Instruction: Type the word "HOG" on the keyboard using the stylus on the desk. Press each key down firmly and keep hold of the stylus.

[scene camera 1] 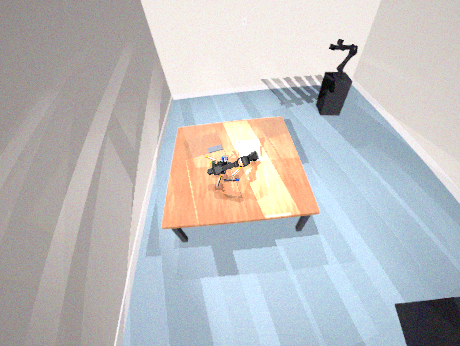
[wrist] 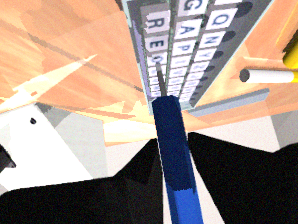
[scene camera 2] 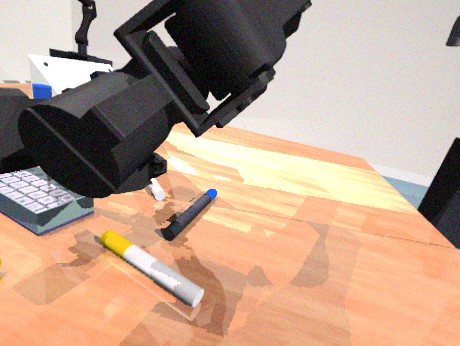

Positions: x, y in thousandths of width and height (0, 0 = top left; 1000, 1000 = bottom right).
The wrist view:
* my gripper: 579, 636
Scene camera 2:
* my gripper: 99, 412
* yellow-capped white marker: 401, 834
